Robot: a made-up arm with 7 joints.
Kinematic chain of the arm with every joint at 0, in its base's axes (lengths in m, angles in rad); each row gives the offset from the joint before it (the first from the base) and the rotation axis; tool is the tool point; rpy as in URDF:
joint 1: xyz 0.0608 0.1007 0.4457 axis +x
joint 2: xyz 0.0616 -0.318 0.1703 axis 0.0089 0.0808 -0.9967
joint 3: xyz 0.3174 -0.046 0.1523 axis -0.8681 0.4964 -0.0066
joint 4: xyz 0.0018 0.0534 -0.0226 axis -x
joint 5: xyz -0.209 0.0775 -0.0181 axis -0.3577 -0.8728 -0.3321
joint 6: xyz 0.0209 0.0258 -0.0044 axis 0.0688 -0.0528 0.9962
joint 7: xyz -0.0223 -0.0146 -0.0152 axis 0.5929 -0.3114 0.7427
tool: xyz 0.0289 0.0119 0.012 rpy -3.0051 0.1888 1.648
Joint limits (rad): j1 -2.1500..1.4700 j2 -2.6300..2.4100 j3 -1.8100..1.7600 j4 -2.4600..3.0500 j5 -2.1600..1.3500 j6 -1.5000..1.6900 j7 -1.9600..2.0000
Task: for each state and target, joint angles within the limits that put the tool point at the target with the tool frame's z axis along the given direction. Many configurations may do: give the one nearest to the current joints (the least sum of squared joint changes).
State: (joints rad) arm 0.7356 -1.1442 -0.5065 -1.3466 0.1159 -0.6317 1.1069
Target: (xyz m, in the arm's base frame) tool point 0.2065 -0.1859 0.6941 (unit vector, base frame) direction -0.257 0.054 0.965
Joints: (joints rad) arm 0.2208 -1.2837 -0.9441 -2.1496 0.5018 -0.9681 0.7138
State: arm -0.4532 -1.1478 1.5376 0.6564 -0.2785 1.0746 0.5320
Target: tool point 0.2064 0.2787 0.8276 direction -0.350 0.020 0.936
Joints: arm -1.2191 -0.7195 1.1011 1.1309 -0.5409 1.3577 0.9751
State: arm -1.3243 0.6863 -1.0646 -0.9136 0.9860 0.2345 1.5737
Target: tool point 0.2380 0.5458 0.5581 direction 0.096 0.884 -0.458
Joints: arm -2.1079 0.6741 -1.7417 -0.5764 0.9293 0.0514 1.9839
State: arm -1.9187 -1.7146 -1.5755 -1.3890 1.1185 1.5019 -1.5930
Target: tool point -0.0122 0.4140 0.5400 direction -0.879 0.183 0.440
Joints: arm -1.9838 -2.5034 -1.7619 -1.7454 1.3500 1.6690 -1.7850
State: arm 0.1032 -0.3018 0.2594 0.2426 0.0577 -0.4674 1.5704
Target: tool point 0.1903 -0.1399 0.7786 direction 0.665 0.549 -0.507
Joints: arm 0.2088 -0.4558 0.2515 -0.8251 0.6273 -1.1850 1.2177
